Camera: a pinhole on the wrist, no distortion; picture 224 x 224 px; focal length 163.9 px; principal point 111.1 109.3 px. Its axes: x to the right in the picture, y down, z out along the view. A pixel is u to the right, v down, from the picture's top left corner.
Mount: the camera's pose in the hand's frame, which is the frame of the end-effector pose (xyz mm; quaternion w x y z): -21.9 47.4 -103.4 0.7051 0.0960 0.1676 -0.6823
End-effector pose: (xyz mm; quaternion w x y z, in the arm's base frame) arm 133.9 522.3 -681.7 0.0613 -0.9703 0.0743 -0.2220
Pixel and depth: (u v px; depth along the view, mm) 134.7 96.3 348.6
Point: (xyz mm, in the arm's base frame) 227.6 667.1 -849.1
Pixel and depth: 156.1 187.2 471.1
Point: 501.8 730.6 -776.1
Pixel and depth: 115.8 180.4 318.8
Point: 352.2 580.7 -764.8
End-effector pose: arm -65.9 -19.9 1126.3 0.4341 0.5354 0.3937 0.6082
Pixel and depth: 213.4 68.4 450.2
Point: 198.0 24.8 764.5
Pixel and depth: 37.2 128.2 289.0
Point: 132.5 0.7 1224.4
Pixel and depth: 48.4 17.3 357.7
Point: 234.3 -202.7 1135.8
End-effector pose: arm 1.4 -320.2 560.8 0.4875 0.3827 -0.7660 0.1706
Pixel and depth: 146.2 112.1 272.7
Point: 0.0 -474.7 500.4
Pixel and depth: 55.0 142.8 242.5
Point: -130.3 -410.0 542.1
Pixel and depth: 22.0 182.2 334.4
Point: -272.0 -484.9 590.9
